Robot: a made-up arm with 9 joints. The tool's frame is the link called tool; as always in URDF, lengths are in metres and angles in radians.
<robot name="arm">
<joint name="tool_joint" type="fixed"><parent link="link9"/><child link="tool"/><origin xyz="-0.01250 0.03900 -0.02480" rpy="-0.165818 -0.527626 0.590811"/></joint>
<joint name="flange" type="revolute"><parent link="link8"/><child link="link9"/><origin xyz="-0.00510 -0.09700 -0.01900" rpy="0.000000 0.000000 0.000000"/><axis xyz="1 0 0"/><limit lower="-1.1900" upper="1.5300" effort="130" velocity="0.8"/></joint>
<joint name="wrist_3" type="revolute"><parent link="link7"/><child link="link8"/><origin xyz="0.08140 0.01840 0.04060" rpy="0.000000 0.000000 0.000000"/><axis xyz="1 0 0"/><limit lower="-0.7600" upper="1.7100" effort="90" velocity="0.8"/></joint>
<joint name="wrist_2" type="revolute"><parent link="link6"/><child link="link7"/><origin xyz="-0.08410 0.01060 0.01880" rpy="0.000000 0.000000 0.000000"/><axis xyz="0.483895 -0.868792 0.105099"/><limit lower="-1.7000" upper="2.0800" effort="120" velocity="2.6"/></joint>
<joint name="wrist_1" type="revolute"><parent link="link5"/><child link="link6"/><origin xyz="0.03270 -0.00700 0.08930" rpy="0.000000 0.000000 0.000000"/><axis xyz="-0.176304 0.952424 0.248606"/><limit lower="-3.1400" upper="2.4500" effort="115" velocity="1.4"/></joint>
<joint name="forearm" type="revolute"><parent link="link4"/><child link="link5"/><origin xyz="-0.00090 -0.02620 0.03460" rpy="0.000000 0.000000 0.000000"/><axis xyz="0.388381 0.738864 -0.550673"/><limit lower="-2.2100" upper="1.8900" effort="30" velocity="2"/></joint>
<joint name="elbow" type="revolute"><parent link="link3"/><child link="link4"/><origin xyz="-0.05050 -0.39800 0.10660" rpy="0.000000 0.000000 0.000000"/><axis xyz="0.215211 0.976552 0.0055"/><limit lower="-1.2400" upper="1.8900" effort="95" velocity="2.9"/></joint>
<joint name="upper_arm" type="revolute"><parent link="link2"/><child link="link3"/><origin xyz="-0.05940 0.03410 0.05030" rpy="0.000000 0.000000 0.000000"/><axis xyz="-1 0 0"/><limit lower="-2.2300" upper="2.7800" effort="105" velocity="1.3"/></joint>
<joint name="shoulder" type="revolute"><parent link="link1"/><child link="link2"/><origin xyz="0.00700 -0.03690 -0.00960" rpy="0.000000 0.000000 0.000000"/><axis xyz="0 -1 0"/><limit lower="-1.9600" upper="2.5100" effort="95" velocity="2.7"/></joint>
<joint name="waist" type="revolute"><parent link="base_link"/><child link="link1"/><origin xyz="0.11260 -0.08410 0.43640" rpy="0.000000 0.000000 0.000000"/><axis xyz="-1 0 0"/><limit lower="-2.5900" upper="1.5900" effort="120" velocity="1.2"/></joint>
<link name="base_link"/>
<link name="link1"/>
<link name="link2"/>
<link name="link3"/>
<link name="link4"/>
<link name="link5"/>
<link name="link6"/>
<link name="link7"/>
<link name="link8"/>
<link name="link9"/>
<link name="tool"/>
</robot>
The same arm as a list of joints. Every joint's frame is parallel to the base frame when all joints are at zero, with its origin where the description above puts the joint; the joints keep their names.
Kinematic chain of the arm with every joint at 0, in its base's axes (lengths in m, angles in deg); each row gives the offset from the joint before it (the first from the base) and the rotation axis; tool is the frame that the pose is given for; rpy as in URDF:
waist: xyz 0.1126 -0.0841 0.4364 axis -x
shoulder: xyz 0.0070 -0.0369 -0.0096 axis -y
upper_arm: xyz -0.0594 0.0341 0.0503 axis -x
elbow: xyz -0.0505 -0.3980 0.1066 axis 0.21519 0.976557 0.0055
forearm: xyz -0.0009 -0.0262 0.0346 axis 0.388381 0.738864 -0.550673
wrist_1: xyz 0.0327 -0.0070 0.0893 axis -0.176304 0.952424 0.248606
wrist_2: xyz -0.0841 0.0106 0.0188 axis 0.483895 -0.868792 0.105099
wrist_3: xyz 0.0814 0.0184 0.0406 axis +x
flange: xyz -0.0051 -0.0970 -0.0190 axis +x
tool: xyz -0.0125 0.0390 -0.0248 rpy -9.50 -30.23 33.85
Joint limits (deg, base to tool): -148.40..91.10 -112.30..143.81 -127.77..159.28 -71.05..108.29 -126.62..108.29 -179.91..140.37 -97.40..119.18 -43.54..97.98 -68.18..87.66

